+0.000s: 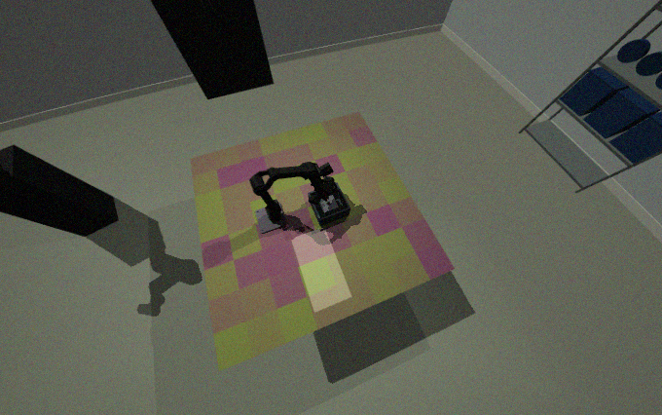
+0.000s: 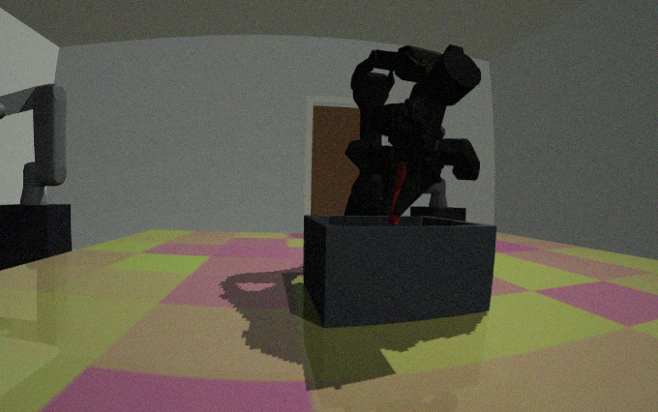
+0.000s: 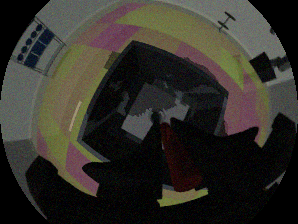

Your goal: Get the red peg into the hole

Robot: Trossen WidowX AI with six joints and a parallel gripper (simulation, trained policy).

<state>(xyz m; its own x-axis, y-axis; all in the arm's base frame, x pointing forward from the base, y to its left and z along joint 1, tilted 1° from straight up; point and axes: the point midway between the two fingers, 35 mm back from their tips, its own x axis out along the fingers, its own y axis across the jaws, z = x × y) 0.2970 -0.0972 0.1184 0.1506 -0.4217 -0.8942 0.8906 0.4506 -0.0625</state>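
Right now the grey plate is 10 mm ahead of my gripper tip and 60 mm below it. The rest, counted from my gripper tip: dark box (10 mm ahead, 80 mm below); then red peg (10 mm behind, 20 mm to the left, 30 mm above).
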